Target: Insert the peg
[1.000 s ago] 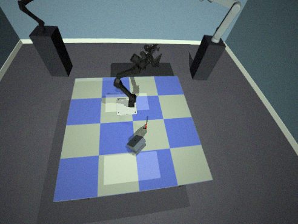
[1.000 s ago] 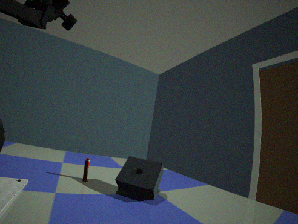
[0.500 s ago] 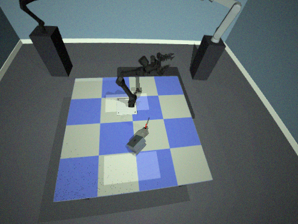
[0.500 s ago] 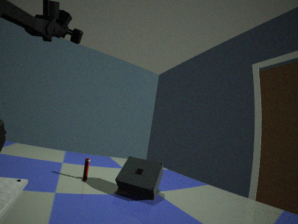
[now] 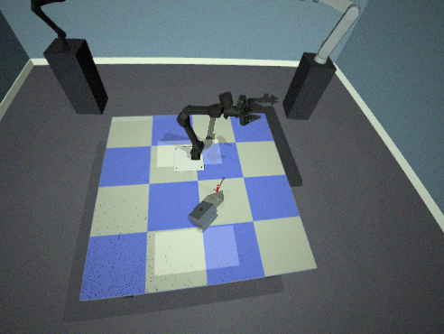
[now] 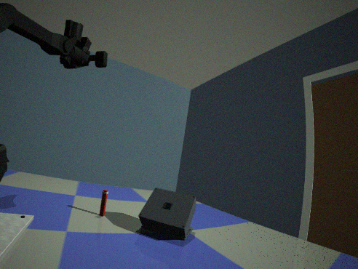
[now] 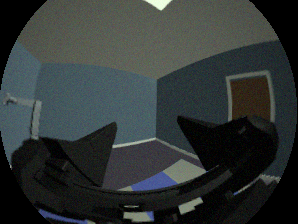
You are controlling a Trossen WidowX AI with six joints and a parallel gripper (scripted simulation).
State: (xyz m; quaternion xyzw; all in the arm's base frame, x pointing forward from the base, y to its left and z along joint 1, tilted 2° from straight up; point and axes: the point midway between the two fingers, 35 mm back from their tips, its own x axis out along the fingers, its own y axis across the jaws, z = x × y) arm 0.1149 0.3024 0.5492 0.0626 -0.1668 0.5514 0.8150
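Right now my gripper tip is 510 mm above the red peg, 190 mm to the left of it and 170 mm short of it. From my gripper tip the other things lie so: dark sloped panel block 510 mm below, 350 mm ahead, 290 mm to the right.
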